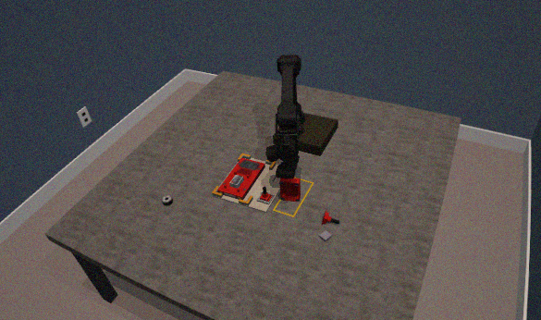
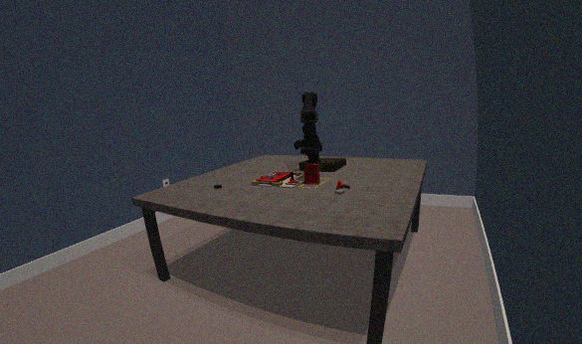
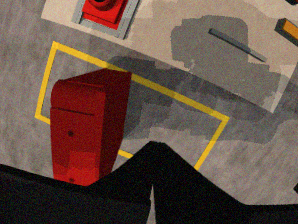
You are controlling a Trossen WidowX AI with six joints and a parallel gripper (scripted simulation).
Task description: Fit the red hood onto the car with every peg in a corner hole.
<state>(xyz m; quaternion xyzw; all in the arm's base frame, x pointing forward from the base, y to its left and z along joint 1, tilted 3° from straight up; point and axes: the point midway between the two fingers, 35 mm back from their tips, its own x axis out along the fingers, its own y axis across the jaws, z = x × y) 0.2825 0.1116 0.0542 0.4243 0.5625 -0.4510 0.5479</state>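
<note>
Now: gripper tip 30 mm short of the red hood, 30 mm above it and 10 mm to the right of it. From my gripper tip the other things lie so: grey ring (410 mm to the right, 230 mm ahead, 70 mm below).
</note>
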